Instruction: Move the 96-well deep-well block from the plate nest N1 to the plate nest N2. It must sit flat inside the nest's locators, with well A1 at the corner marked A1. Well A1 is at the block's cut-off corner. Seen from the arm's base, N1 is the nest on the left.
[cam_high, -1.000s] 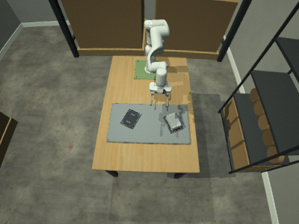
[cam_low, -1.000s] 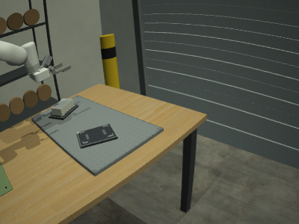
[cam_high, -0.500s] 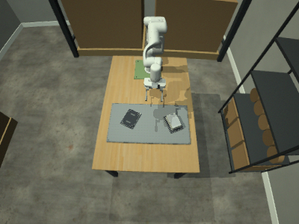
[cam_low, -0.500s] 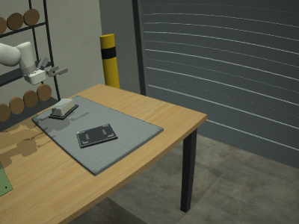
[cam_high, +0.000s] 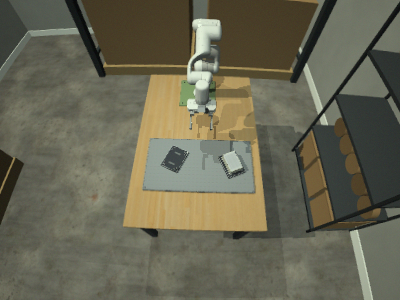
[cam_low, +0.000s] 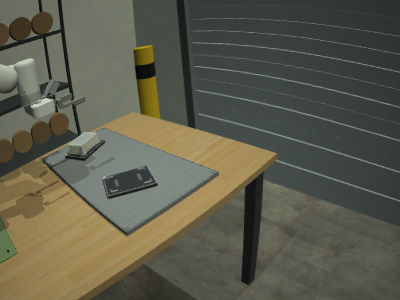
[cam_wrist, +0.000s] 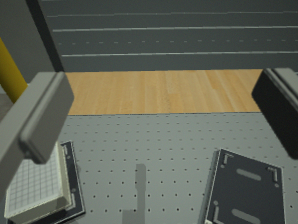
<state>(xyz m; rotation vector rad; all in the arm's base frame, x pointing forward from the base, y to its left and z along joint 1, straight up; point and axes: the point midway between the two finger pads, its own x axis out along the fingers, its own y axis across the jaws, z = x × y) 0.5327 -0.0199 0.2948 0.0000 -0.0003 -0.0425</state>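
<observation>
The white 96-well deep-well block lies 25 cm below my hand, 20 cm to the left of it and 10 cm ahead of it.
</observation>
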